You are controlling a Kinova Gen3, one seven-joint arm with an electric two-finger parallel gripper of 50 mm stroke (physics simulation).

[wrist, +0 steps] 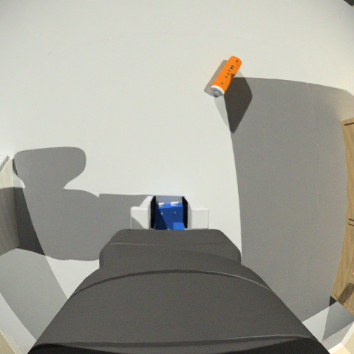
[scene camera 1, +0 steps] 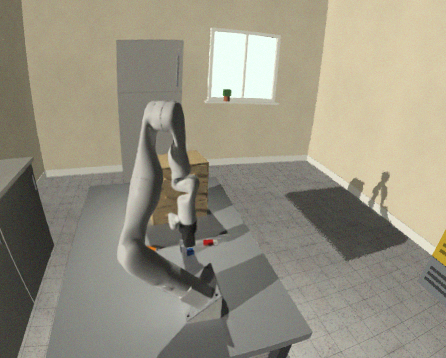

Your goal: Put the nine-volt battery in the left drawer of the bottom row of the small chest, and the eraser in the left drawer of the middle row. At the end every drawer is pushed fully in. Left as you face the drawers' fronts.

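Places are measured from the arm's base along level axes (x left, y back, z up), in metres.
Pixels of known places: gripper, fingertip midpoint: (scene camera 1: 183,254); arm's base at its link origin: (scene camera 1: 201,295).
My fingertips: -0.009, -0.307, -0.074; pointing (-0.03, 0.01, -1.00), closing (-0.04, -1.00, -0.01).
Observation:
Ahead of a thing's pixels: the offset from my fingertips to its top centre, as dx, dy, dz. Level surfaces: height alone.
The blue nine-volt battery @[-0.018, +0.000, +0.016] (scene camera 1: 190,252) (wrist: 170,217) is between the two fingers of my gripper (scene camera 1: 186,249) (wrist: 168,207), which is shut on it, low over the table. Its terminal end faces up the wrist view. The eraser @[-0.138, -0.047, +0.011] (scene camera 1: 208,242), red with a white end, lies on the table beside the gripper in the scene view; it does not show in the wrist view. The small wooden chest @[-0.110, -0.352, +0.197] (scene camera 1: 201,187) (wrist: 345,265) stands beyond the gripper, at the right edge of the wrist view. My arm hides much of its front, so the drawers' state is hard to tell.
An orange cylindrical battery @[+0.133, -0.064, +0.013] (scene camera 1: 151,248) (wrist: 227,76) lies on the grey table @[dz -0.002] (scene camera 1: 100,260) (wrist: 125,100), partly behind the arm in the scene view. The arm's base (scene camera 1: 206,311) stands near the table's front. A dark-fronted counter (scene camera 1: 25,225) is at the left.

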